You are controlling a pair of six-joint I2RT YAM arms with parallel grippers.
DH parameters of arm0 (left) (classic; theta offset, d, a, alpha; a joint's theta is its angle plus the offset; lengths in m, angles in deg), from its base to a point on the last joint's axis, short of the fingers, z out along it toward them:
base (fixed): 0 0 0 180
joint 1: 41.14 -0.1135 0.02 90
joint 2: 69.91 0 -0.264 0
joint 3: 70.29 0 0.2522 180
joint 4: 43.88 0 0.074 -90
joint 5: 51.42 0 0 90
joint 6: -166.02 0.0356 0 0
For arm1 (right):
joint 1: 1.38 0.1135 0.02 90
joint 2: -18.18 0 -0.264 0
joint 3: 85.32 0 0.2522 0
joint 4: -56.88 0 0.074 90
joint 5: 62 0 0 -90
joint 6: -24.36 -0.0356 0 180
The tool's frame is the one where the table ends.
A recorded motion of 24 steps. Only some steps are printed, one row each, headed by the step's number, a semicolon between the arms.
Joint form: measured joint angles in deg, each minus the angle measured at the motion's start. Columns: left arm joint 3, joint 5, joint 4, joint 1, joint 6, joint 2; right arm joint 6, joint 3, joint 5, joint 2, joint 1, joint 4.
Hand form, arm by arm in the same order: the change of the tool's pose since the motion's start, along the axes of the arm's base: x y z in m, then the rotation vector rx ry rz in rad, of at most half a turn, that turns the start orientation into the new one. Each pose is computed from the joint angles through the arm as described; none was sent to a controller.
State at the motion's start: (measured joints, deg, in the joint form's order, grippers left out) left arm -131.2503 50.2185 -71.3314 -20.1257 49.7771 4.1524; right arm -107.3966 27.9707 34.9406 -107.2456 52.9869 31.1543
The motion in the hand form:
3: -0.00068 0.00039 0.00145 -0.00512 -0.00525 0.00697; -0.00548 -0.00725 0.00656 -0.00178 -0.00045 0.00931
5: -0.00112 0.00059 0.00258 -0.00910 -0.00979 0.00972; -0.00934 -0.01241 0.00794 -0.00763 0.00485 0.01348
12: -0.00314 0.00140 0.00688 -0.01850 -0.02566 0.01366; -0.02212 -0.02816 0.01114 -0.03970 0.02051 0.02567
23: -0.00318 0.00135 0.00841 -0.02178 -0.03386 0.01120; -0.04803 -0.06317 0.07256 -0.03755 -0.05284 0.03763
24: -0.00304 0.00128 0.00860 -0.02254 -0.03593 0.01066; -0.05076 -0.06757 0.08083 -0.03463 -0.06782 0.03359
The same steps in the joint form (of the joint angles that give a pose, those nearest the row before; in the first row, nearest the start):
3: 0.00 0.20 -0.02 0.00 -0.39 -0.33; 0.39 -2.32 -0.37 2.41 0.00 -0.11
5: 0.00 0.24 0.02 0.00 -0.59 -0.57; 0.50 -4.11 -0.59 3.85 0.00 -0.20
12: 0.00 0.31 0.04 0.00 -0.88 -1.53; 1.14 -9.20 -0.81 8.11 0.13 -1.31
23: -0.04 0.20 0.33 0.00 -0.79 -1.73; 4.07 -13.09 0.85 20.41 0.37 -6.80
24: -0.04 0.18 0.46 0.00 -0.77 -1.73; 4.41 -13.25 1.38 21.83 0.37 -7.37

